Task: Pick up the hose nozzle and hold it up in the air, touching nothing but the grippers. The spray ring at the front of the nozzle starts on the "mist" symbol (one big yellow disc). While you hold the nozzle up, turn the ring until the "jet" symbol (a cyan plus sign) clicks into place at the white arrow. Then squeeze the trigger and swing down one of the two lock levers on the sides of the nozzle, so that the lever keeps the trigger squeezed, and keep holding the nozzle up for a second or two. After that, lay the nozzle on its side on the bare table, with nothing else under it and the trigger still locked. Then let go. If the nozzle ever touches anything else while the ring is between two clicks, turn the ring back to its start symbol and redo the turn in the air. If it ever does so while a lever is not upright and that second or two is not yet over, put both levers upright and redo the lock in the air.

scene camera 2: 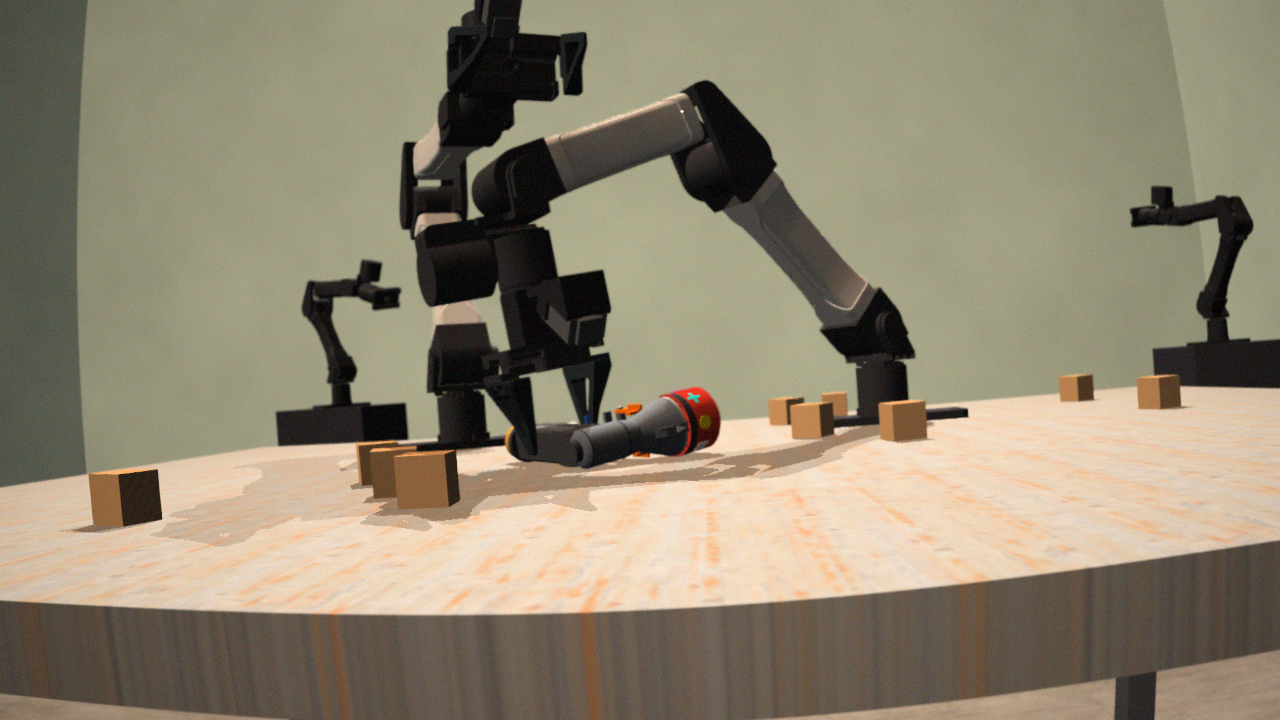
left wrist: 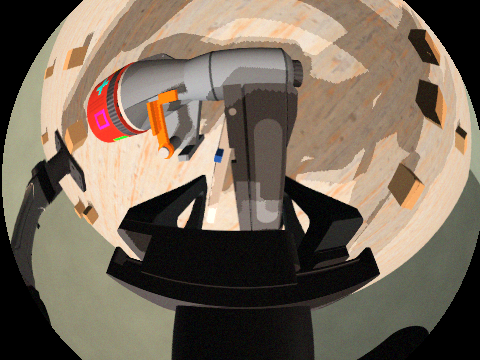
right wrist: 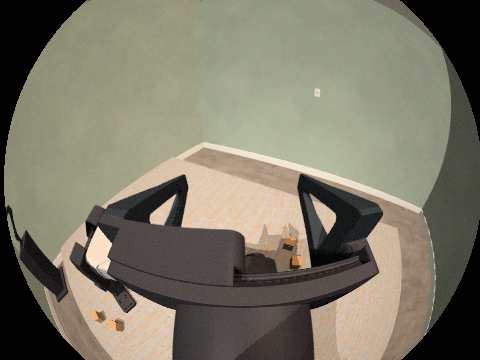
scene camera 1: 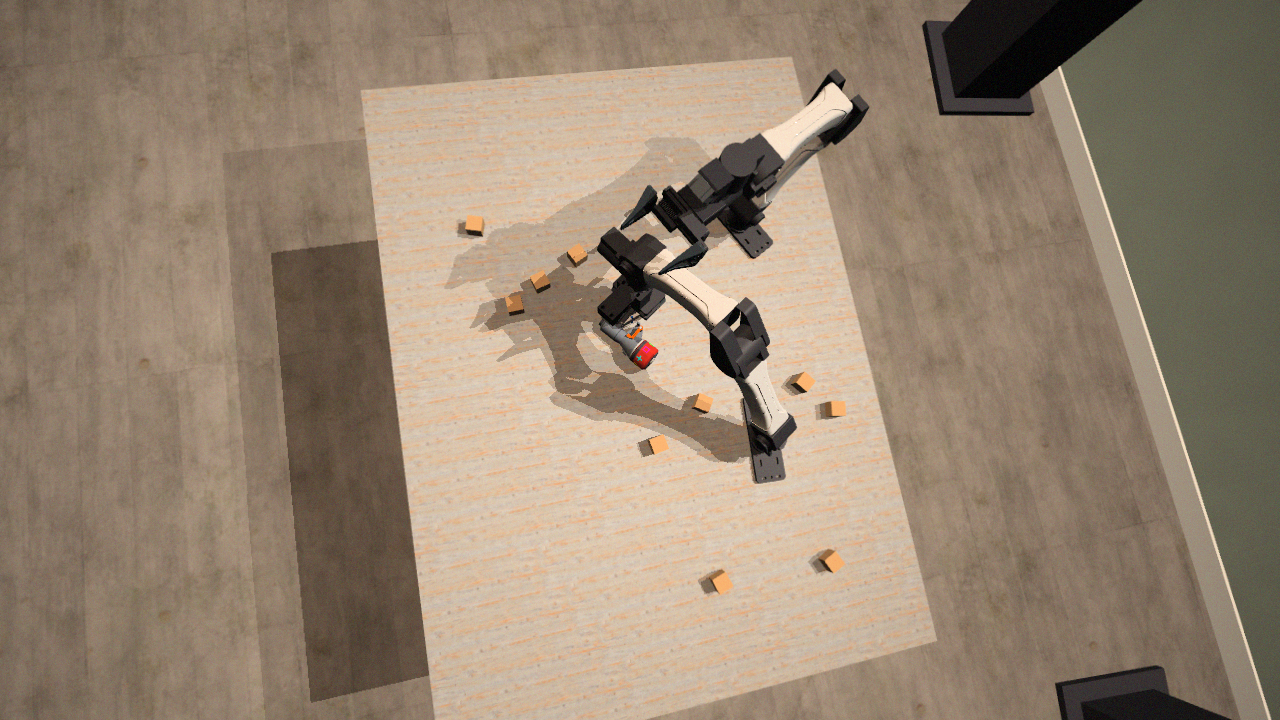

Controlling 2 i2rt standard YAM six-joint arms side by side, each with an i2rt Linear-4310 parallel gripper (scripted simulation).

Scene:
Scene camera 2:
my left gripper: 562, 447
my right gripper: 537, 34
grey hose nozzle: 660, 428
cube: 813, 420
cube: 127, 497
cube: 429, 479
cube: 363, 450
cube: 905, 420
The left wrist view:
my left gripper: 243, 181
grey hose nozzle: 257, 85
cube: 406, 187
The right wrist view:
my right gripper: 242, 180
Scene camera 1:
my right gripper: 639, 250

